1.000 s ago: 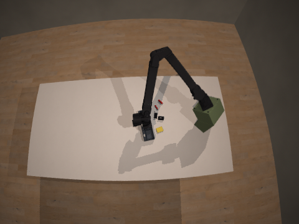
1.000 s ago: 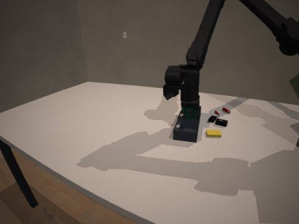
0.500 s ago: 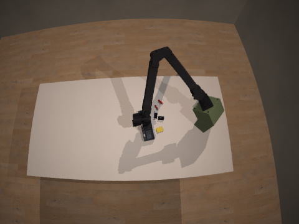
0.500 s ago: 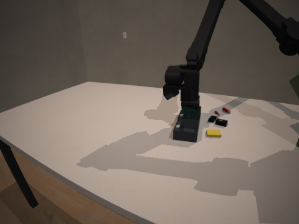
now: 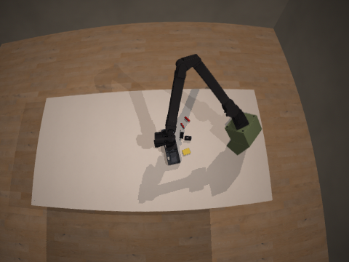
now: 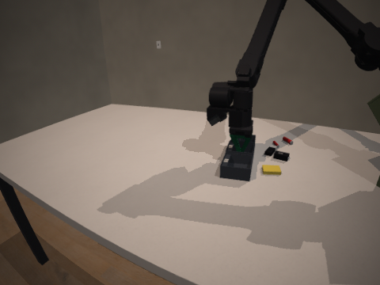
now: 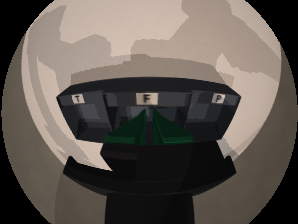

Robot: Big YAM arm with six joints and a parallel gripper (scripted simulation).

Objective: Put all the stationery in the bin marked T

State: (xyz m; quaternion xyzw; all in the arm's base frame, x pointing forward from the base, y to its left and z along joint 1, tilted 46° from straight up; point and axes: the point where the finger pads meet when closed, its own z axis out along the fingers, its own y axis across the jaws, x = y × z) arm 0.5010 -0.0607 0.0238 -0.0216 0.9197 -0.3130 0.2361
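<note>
The three joined bins lies 10 mm below my hand. From my hand the other things lie so: black item: 110 mm behind, 70 mm to the right, 20 mm below; yellow block: 90 mm behind, 70 mm to the left, 20 mm below.
</note>
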